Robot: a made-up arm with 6 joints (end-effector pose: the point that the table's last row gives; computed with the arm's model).
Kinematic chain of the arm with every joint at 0, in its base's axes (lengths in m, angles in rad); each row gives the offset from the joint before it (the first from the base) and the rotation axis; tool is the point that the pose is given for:
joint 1: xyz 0 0 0.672 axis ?
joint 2: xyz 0.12 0 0 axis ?
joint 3: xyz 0 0 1.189 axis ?
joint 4: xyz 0 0 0.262 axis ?
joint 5: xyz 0.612 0 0 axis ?
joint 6: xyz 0.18 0 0 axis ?
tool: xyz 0 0 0
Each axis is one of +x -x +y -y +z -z.
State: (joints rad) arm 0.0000 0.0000 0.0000 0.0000 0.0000 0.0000
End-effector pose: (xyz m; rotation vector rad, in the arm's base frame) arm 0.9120 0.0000 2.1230 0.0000 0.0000 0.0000
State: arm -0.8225 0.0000 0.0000 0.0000 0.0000 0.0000
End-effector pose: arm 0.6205 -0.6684 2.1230 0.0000 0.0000 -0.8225
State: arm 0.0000 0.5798 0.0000 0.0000 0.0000 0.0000
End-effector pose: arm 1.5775 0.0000 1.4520 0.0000 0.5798 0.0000
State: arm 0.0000 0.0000 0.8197 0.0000 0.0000 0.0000
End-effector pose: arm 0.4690 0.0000 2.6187 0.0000 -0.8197 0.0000
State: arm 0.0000 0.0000 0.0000 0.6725 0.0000 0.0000
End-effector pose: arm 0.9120 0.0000 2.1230 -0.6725 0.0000 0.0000
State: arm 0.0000 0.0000 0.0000 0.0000 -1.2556 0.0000
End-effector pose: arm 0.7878 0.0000 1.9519 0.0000 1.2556 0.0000
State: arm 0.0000 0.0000 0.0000 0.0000 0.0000 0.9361
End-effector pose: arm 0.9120 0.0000 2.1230 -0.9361 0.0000 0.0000
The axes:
joint 1: +z
joint 2: +y
joint 3: -y
joint 4: -x
joint 5: -y
joint 6: -x

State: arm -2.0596 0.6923 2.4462 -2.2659 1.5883 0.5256
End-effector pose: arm -0.4150 -0.4859 2.1592 0.2671 -2.9418 -0.5575
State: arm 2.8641 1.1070 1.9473 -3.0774 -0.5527 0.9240
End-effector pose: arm -1.3756 0.3855 2.0116 -0.9132 -1.5030 -1.0708
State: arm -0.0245 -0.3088 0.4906 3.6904 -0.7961 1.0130
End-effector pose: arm 0.0082 0.0669 2.5930 1.0613 -0.7984 1.3972
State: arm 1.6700 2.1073 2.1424 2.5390 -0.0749 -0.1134
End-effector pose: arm -0.1829 1.9147 0.3650 -1.6937 -1.8589 0.6030
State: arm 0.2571 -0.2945 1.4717 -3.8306 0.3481 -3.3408
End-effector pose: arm -0.5779 -0.1116 2.5345 0.7031 -1.2426 1.0017
